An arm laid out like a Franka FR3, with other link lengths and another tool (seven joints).
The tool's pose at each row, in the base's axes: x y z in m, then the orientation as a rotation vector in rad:
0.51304, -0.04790, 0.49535, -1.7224, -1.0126, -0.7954
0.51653, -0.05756, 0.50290, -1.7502, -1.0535, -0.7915
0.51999, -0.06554, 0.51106, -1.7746, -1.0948, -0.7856
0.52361, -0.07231, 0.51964, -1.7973, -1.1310, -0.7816
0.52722, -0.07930, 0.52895, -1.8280, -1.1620, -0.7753
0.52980, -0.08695, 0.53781, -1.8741, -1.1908, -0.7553
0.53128, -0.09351, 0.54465, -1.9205, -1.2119, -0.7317
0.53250, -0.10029, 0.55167, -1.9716, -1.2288, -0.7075
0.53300, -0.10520, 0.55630, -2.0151, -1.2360, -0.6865
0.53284, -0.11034, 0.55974, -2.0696, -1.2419, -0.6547
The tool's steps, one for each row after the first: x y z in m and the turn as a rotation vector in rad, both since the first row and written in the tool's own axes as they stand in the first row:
0.00534, 0.00207, -0.01139, -0.0184, -0.0370, -0.0217
0.01165, 0.00352, -0.02141, -0.0336, -0.0733, -0.0432
0.01872, 0.00471, -0.03042, -0.0488, -0.1051, -0.0624
0.02634, 0.00563, -0.03988, -0.0695, -0.1390, -0.0759
0.03294, 0.00595, -0.04988, -0.0958, -0.1853, -0.0795
0.03763, 0.00588, -0.05825, -0.1209, -0.2292, -0.0767
0.04230, 0.00554, -0.06690, -0.1499, -0.2733, -0.0707
0.04512, 0.00514, -0.07303, -0.1747, -0.3073, -0.0611
0.04658, 0.00467, -0.07903, -0.2037, -0.3508, -0.0451

